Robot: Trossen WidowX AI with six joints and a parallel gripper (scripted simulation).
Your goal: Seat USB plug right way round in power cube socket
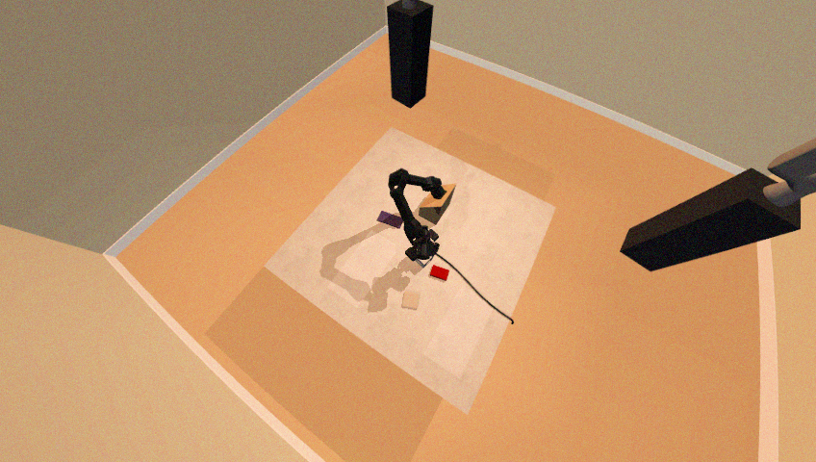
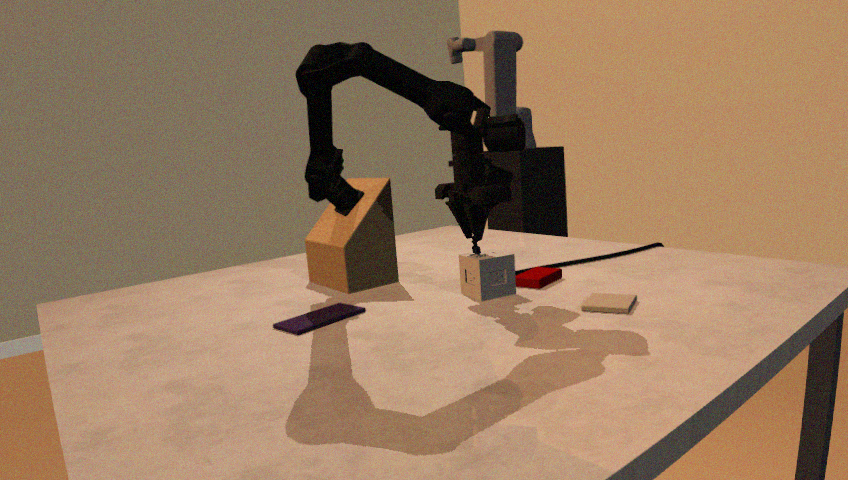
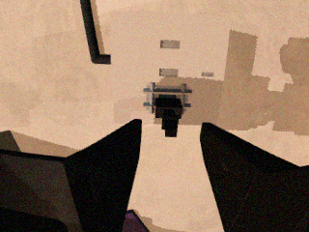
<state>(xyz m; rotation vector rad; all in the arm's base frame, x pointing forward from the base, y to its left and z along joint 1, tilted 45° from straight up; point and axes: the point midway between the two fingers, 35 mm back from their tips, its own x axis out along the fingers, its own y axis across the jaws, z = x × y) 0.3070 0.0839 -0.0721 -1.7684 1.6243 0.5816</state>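
The dark USB plug lies 2 cm below my gripper tip. Round my gripper tip: red block (1 cm ahead, 14 cm to the left, 10 cm below); USB socket (1 cm to the left, 4 cm below); beige tile (22 cm ahead, 12 cm to the left, 10 cm below).
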